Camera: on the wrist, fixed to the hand. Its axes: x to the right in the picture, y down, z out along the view.
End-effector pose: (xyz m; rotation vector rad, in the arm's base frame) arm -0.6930 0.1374 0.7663 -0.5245 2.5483 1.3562
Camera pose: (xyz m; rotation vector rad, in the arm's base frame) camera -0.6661 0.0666 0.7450 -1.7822 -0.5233 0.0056
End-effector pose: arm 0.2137 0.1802 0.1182 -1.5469 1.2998 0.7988
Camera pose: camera 0.2708 0.1380 0.1522 -1.2749 -1.8659 -0.7546
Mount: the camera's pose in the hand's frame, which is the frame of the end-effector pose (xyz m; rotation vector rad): -0.0023 -0.0634 -0.0466 -0.2473 -0.5884 -3.0661
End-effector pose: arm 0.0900 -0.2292 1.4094 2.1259 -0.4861 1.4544
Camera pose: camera 0.0896 -0.1505 1.4075 0.6136 1.5965 -0.9701
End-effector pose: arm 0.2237 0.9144 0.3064 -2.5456 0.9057 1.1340
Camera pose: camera 0.2893 0.9459 0.3364 -0.6197 -2.2983 0.2189
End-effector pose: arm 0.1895 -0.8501 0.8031 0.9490 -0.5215 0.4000
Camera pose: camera 0.2331 -0.8443 0.7378 0.6021 0.7512 -2.6112
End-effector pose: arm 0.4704 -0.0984 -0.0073 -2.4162 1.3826 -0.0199
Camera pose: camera 0.5133 -0.0812 0.0564 -1.5465 -2.6912 0.0772
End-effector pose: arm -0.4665 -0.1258 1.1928 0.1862 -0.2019 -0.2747
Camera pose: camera -0.4741 -0.1779 1.1343 0.0129 0.2411 2.8497
